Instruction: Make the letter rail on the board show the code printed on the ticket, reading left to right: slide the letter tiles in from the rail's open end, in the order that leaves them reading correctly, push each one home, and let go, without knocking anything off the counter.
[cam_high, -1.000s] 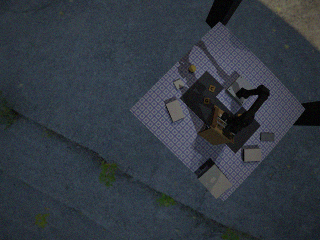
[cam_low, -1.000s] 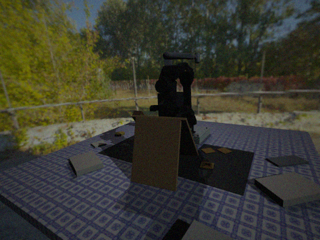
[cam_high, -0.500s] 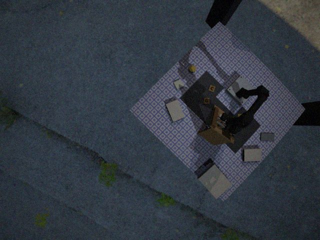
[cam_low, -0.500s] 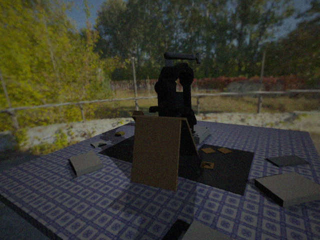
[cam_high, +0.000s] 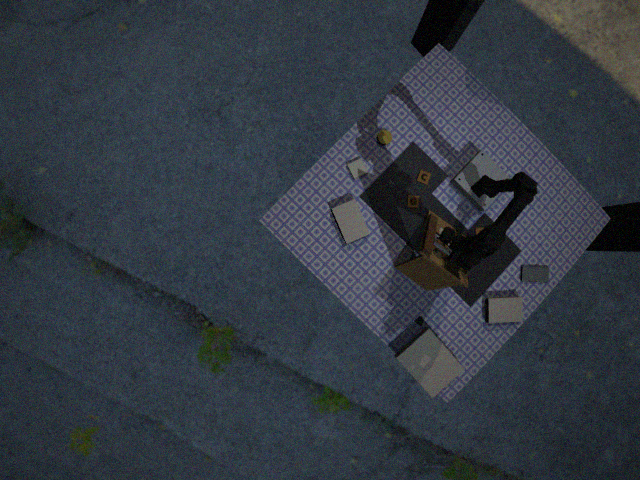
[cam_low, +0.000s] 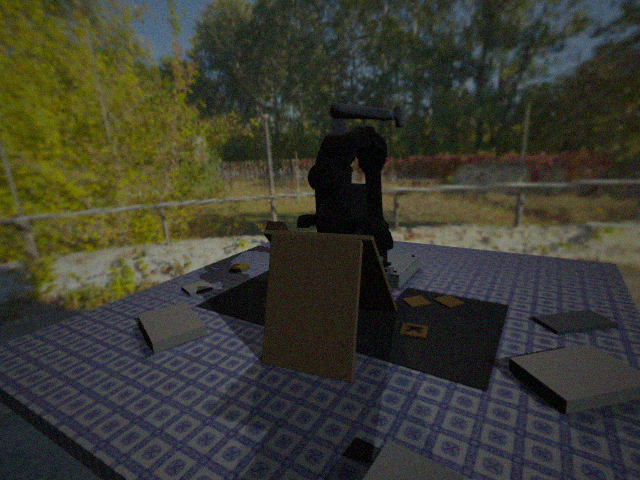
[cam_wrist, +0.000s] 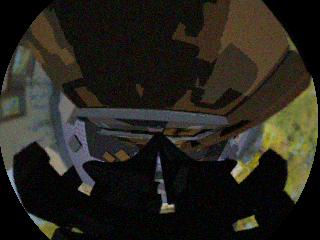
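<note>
Now: gripper tip 20 mm short of the letter tile marked f, 30 mm to the left of it and 10 mm above it. Also, from my gripper tip: letter tile marked g: 60 mm behind, 240 mm to the right, 170 mm below; brown letter board: 20 mm ahead, 10 mm to the left, 80 mm below; dark mat: 140 mm behind, 70 mm to the right, 180 mm below.
</note>
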